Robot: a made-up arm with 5 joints.
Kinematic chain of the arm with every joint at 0, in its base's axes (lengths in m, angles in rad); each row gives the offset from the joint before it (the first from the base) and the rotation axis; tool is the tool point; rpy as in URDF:
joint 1: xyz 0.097 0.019 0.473 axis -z
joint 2: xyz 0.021 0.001 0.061 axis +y
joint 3: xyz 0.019 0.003 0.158 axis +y
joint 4: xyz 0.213 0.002 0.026 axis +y
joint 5: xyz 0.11 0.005 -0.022 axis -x
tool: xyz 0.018 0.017 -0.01 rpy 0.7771 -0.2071 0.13
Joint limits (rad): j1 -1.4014..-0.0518 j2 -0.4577..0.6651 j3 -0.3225..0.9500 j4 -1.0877..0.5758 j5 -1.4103..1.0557
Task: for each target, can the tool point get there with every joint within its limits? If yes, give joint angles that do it. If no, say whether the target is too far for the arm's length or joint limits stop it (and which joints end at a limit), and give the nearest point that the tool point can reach.
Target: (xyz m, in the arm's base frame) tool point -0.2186 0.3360 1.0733
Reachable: no: too far | nearest point 0.1015 0.2275 0.9534 | short by 0.359 m
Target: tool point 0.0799 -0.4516 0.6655
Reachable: no: joint limits stop it (at a limit: joint 1, joint 2, joint 3, joint 4, joint 5) | nearest point 0.2895 0.0397 0.4741 | short by 0.567 m
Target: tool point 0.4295 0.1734 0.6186
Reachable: yes | joints -0.3508 -0.0143 0.5298 -0.7457 -0.5806
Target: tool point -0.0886 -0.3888 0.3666
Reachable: no: joint limits stop it (at a limit: joint 1, joint 2, joint 3, joint 4, joint 5) | nearest point 0.1381 0.0318 0.3527 | short by 0.478 m
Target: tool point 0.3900 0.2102 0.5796
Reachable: yes | joints -0.5357 0.0296 0.1497 0.3397 0.8440
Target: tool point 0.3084 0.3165 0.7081
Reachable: yes | joints -0.8775 -0.1051 0.0955 0.0237 -1.1104
